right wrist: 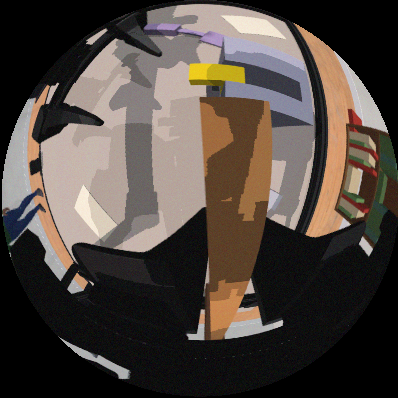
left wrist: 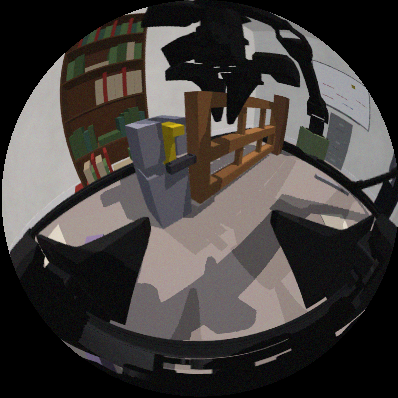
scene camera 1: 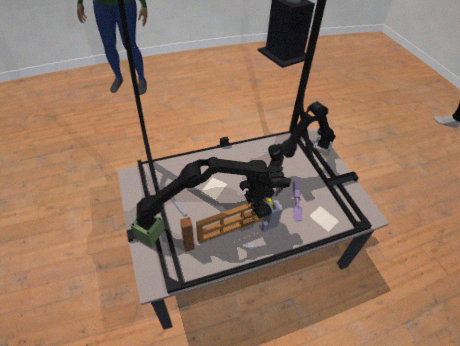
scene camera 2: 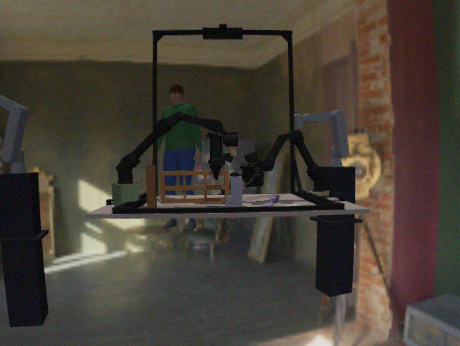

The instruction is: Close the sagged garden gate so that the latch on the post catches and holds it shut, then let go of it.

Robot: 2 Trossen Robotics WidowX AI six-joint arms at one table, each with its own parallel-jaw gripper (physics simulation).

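Pixels of known places: left gripper, fingertip midpoint: point(right wrist: 128, 85) point(left wrist: 212, 220); right gripper, fingertip midpoint: point(left wrist: 223, 122) point(scene camera 1: 253, 209) point(scene camera 2: 216, 179); left arm's base, link origin: point(scene camera 1: 323, 144) point(scene camera 2: 318, 191); right arm's base, link origin: point(left wrist: 314, 132) point(scene camera 1: 146, 221) point(scene camera 2: 125, 183).
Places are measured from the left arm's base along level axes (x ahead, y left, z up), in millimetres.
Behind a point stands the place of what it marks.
Observation:
The brown wooden gate point(scene camera 1: 200, 231) {x 885, y -313, z 90 mm} point(scene camera 2: 163, 187) {x 882, y -311, z 67 mm} point(left wrist: 198, 150) {x 631, y -135, z 73 mm} point(right wrist: 235, 150) stands upright, its free end close to the grey latch post point(scene camera 1: 273, 219) {x 655, y -70, z 45 mm} point(scene camera 2: 236, 191) {x 652, y -64, z 45 mm} point(left wrist: 162, 197) {x 603, y -93, z 25 mm}. In the left wrist view a dark bar point(left wrist: 181, 164) {x 617, y -118, z 62 mm} reaches from the gate's end to the post, below the yellow latch point(left wrist: 172, 129) {x 602, y -116, z 106 mm} point(right wrist: 216, 72) {x 616, y -111, z 108 mm}. Whether the latch has caught it cannot be told. My right gripper point(left wrist: 223, 122) {x 683, y -164, z 97 mm} point(right wrist: 221, 212) {x 683, y -164, z 97 mm} is shut on the gate's top rail near its free end. My left gripper point(left wrist: 212, 220) {x 545, y -152, z 59 mm} point(right wrist: 128, 85) {x 545, y -152, z 59 mm} is open and empty, apart from the gate and post.
A brown hinge post point(scene camera 1: 187, 234) {x 934, y -345, z 113 mm} point(scene camera 2: 151, 186) {x 929, y -340, z 73 mm} point(left wrist: 281, 125) {x 892, y -355, z 74 mm} stands at the gate's other end. A purple tool point(scene camera 1: 297, 202) {x 465, y -6, z -15 mm} point(right wrist: 162, 29) {x 422, y -36, z -5 mm} lies beyond the latch post. Pale sheets point(scene camera 1: 215, 186) {x 559, y -415, z -26 mm} and a thin grey rod point(scene camera 1: 178, 205) {x 755, y -513, z -18 mm} lie on the table. A green block point(scene camera 1: 148, 231) {x 985, y -508, z 80 mm} carries the right arm.

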